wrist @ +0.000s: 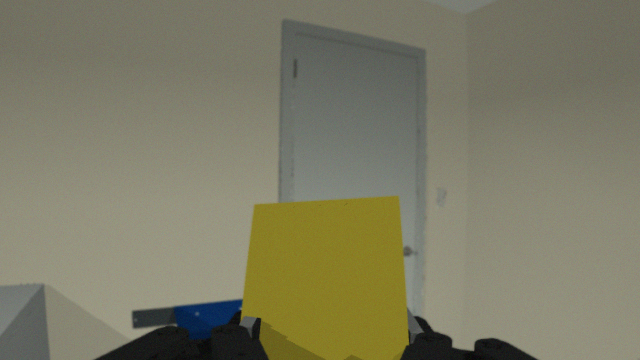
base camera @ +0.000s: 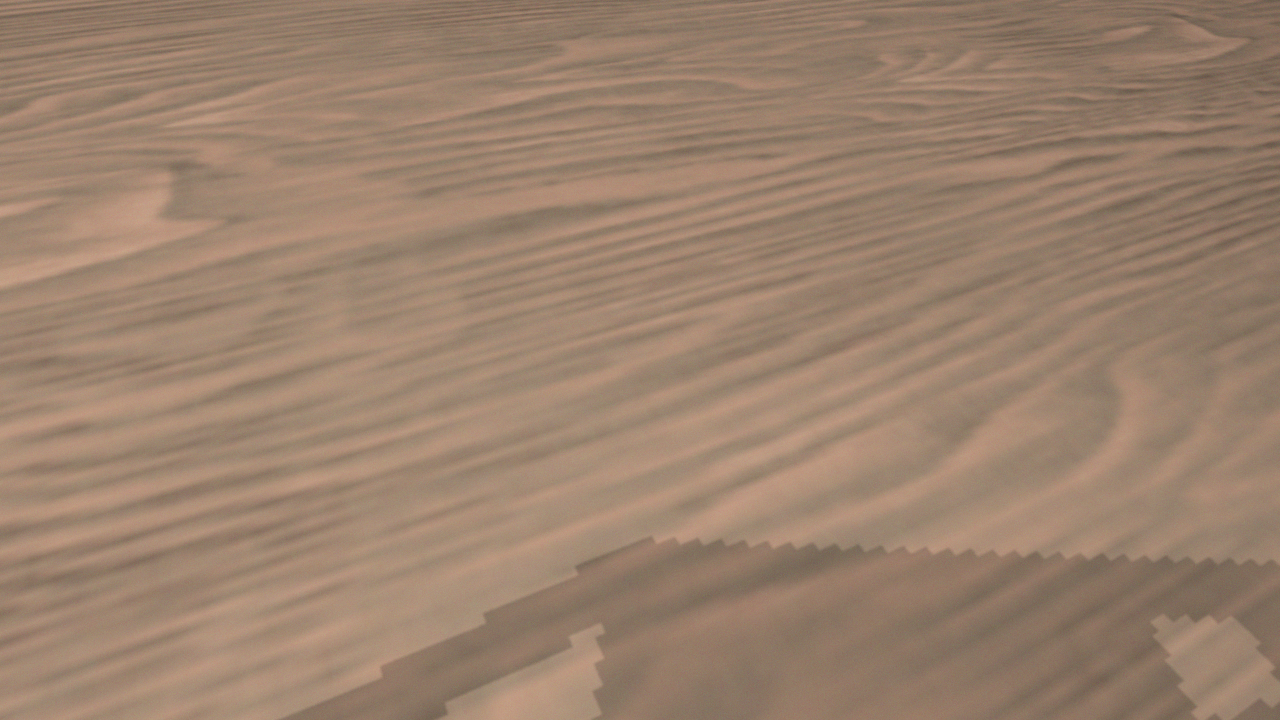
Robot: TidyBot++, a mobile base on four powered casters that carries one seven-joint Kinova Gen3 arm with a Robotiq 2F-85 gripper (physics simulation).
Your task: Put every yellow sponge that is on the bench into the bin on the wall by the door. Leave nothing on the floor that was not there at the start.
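Places are measured from the arm's base along level axes (x ahead, y left, z up), in millimetres.
Where they show: gripper, fingertip midpoint: (wrist: 329, 324).
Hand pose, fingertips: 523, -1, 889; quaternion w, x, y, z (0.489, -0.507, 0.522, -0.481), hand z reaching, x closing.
Observation:
Things, the pixels of their top centre, and the offset from my fingertips, as dx, dy, dz. "*": a spot on its surface instead. Level surfaces: height alone.
- yellow sponge, top centre: (wrist: 332, 195) -13, +0, +59
- blue object with a dark grey end, surface spot: (wrist: 207, 316) * +1403, +532, -580
- Wood floor, surface height: dz -1285
- pale grey box-like piece, surface spot: (wrist: 25, 320) * +864, +985, -422
A yellow sponge (wrist: 327, 270) stands up between the fingers at the bottom middle of the wrist view. My gripper (wrist: 329, 324) is shut on it, with one dark finger at each side. The door (wrist: 350, 120) shows grey behind the sponge, with its handle at the right edge of the sponge. A blue object with a dark grey end (wrist: 207, 316) is on the wall left of the door, partly hidden by the sponge and the left finger; I cannot tell whether it is the bin. The bench does not show in either view.
Wood floor (base camera: 626, 313) fills the base camera view, with a shadow (base camera: 850, 626) along its bottom. In the wrist view a pale grey box-like piece (wrist: 25, 320) stands at the lower left, and a wall corner is right of the door. A small light plate (wrist: 441, 196) is beside the door frame.

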